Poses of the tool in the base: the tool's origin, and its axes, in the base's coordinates. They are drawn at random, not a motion.
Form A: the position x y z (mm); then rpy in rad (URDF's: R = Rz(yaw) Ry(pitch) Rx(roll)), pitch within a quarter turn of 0, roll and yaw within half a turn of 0.
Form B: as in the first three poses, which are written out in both.
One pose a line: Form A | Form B
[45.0, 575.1, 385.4, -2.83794, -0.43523, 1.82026] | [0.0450, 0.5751, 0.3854, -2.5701, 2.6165, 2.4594]
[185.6, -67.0, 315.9, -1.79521, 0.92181, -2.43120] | [0.1856, -0.0670, 0.3159, -0.6368, 1.7057, -0.6805]
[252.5, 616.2, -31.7, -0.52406, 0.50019, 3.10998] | [0.2525, 0.6162, -0.0317, -0.7413, 0.7079, -2.2951]
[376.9, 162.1, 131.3, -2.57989, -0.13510, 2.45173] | [0.3769, 0.1621, 0.1313, -1.8207, 2.5656, -2.4715]
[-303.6, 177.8, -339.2, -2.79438, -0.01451, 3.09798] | [-0.3036, 0.1778, -0.3392, -1.6134, 2.7941, -1.6545]
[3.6, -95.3, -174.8, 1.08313, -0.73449, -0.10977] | [0.0036, -0.0953, -0.1748, 2.3672, 1.2156, -2.0221]
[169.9, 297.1, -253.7, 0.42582, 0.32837, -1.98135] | [0.1699, 0.2971, -0.2537, 0.8811, 0.5315, -2.9341]
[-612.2, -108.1, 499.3, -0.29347, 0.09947, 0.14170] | [-0.6122, -0.1081, 0.4993, -1.2386, 0.3094, 1.3950]
